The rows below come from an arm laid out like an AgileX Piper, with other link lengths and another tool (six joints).
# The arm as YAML. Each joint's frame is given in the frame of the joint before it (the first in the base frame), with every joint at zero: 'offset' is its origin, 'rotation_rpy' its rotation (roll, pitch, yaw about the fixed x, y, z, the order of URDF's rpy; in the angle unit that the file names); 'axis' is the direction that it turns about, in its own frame. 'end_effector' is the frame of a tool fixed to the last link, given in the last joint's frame.
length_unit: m
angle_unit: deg
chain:
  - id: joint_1
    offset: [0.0, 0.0, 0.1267]
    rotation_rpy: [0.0, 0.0, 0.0]
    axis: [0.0, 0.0, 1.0]
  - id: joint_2
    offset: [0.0, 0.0, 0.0]
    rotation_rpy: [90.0, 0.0, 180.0]
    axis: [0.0, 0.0, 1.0]
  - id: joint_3
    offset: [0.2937, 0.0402, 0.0]
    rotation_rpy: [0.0, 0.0, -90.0]
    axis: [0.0, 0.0, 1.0]
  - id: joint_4
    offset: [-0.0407, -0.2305, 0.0]
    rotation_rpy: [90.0, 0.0, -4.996]
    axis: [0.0, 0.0, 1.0]
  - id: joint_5
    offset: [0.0, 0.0, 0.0]
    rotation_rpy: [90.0, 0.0, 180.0]
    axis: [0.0, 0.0, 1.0]
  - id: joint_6
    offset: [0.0, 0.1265, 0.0]
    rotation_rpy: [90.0, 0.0, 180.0]
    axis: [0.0, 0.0, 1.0]
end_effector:
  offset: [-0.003, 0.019, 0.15]
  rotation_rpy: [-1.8, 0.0, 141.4]
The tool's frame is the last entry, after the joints.
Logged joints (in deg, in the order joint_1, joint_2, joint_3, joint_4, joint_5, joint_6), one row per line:
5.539 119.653 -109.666 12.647 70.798 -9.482
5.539 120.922 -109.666 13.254 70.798 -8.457
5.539 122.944 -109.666 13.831 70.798 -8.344
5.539 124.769 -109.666 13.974 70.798 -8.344
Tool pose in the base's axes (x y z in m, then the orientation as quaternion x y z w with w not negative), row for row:
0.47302 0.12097 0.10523 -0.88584 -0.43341 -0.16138 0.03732
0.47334 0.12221 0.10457 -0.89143 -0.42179 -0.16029 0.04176
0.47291 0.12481 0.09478 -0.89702 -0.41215 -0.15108 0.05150
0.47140 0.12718 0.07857 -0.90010 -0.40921 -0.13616 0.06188
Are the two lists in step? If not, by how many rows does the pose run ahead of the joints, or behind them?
The pose runs 1 row behind the joints: the pose in row i belongs to the joints in row i - 1.
